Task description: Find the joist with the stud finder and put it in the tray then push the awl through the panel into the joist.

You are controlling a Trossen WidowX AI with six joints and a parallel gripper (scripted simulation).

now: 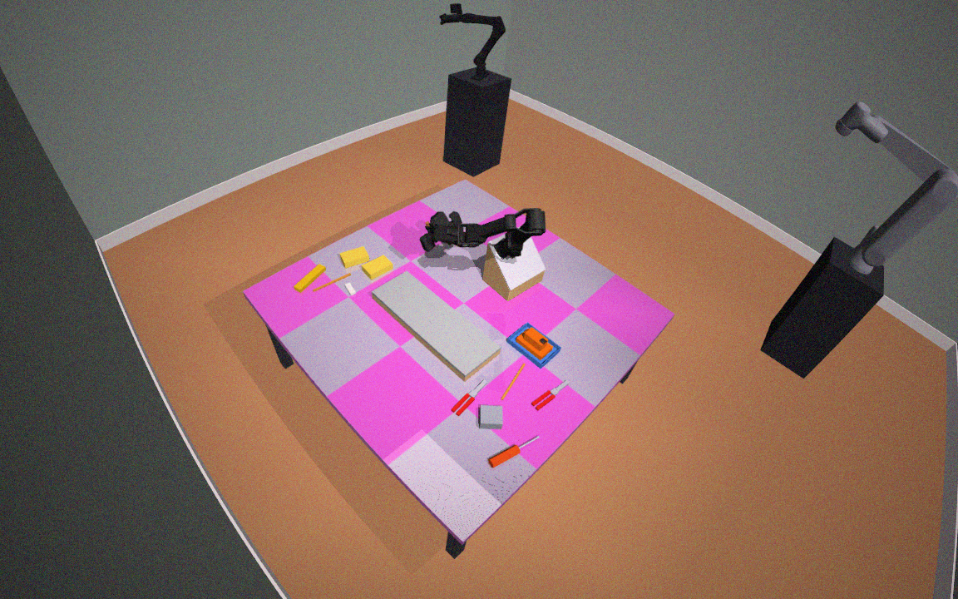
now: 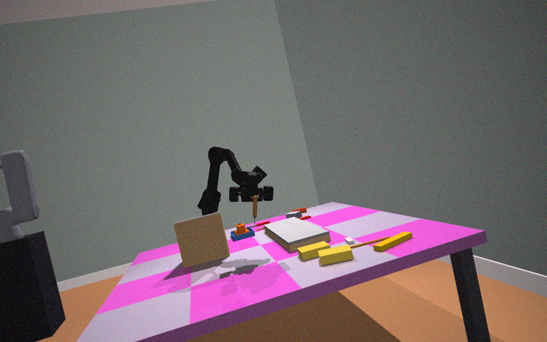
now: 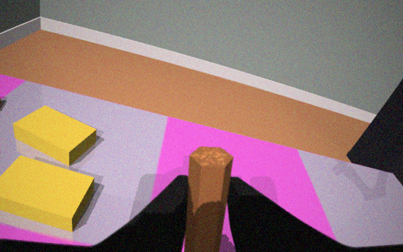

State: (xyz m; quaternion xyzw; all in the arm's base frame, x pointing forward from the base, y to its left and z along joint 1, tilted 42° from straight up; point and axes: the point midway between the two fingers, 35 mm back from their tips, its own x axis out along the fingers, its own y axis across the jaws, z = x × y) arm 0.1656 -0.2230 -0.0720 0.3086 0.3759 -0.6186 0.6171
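Now: gripper tip 10 mm past the brown-handled awl, 20 mm to the right of it and 50 mm above it. From my gripper tip the other things lie so: blue tray: 10 mm ahead, 570 mm to the left, 220 mm below; then small white block: 300 mm ahead, 130 mm to the right, 230 mm below; then yellow bar: 390 mm ahead, 300 mm to the right, 230 mm below.
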